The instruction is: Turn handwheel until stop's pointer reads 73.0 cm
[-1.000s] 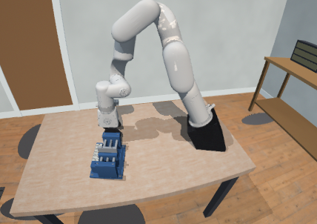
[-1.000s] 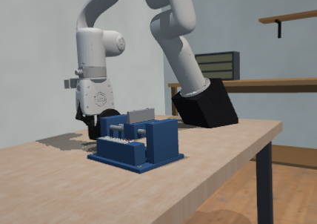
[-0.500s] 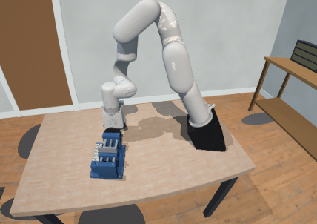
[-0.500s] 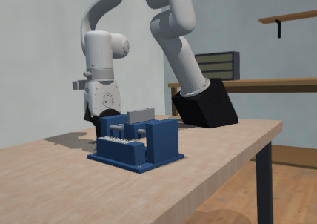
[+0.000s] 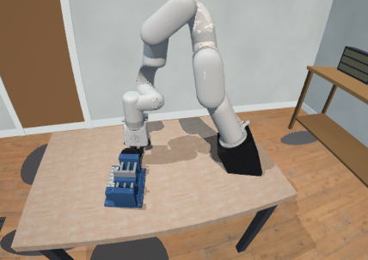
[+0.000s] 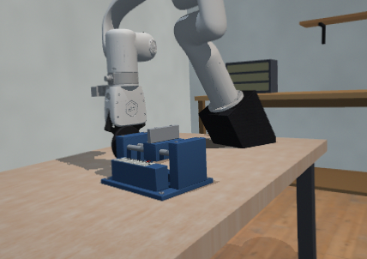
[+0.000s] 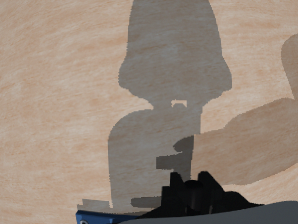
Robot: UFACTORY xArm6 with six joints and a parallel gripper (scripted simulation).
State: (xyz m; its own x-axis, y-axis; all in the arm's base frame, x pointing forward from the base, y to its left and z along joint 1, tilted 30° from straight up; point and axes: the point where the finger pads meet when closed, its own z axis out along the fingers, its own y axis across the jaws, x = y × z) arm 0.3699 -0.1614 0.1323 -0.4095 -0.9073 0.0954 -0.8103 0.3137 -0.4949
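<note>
The grey stop block lies 14 cm to the left of my hand, 11 cm ahead of it and 3 cm above it. The rest, counted from my hand: black handwheel: 2 cm to the left, 2 cm ahead.
</note>
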